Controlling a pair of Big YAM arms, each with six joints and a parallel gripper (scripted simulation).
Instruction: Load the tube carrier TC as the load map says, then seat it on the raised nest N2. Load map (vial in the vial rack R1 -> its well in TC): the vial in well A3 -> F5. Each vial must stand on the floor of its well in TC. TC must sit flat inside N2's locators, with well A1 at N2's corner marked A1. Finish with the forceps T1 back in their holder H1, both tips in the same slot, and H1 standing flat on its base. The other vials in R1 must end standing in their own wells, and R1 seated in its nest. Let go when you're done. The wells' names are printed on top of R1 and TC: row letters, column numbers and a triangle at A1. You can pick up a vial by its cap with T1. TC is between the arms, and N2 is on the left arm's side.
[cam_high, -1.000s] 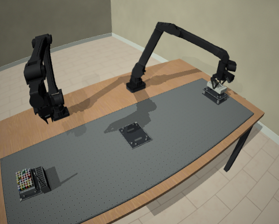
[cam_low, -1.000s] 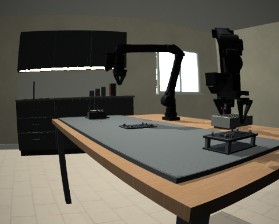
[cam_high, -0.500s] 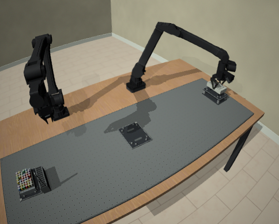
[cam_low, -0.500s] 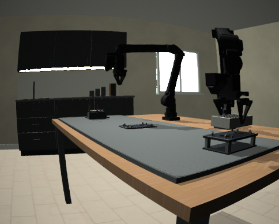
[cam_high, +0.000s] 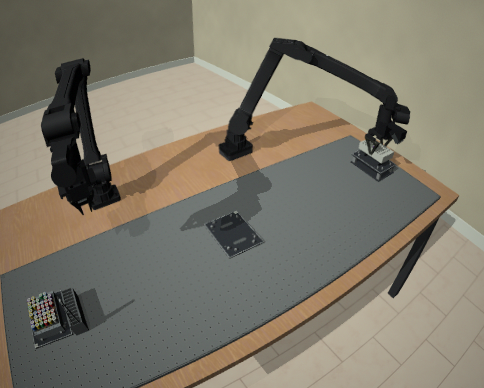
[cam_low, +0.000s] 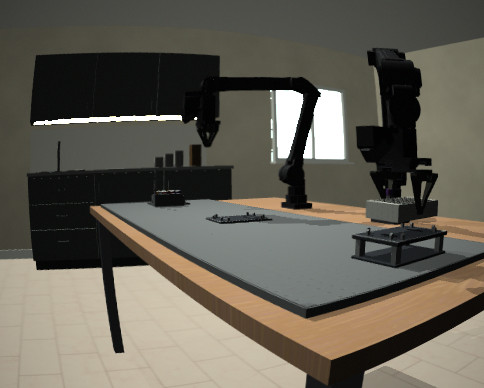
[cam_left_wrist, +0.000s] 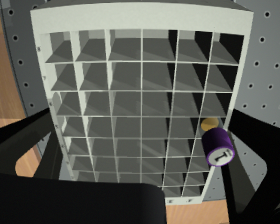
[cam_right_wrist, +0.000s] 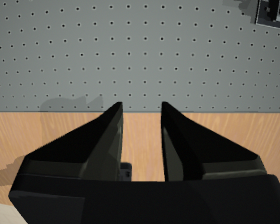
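The tube carrier TC is right at my left hand. The rest, counted from my left hand: holder H1: 80 mm ahead, 1230 mm to the right, 80 mm below.
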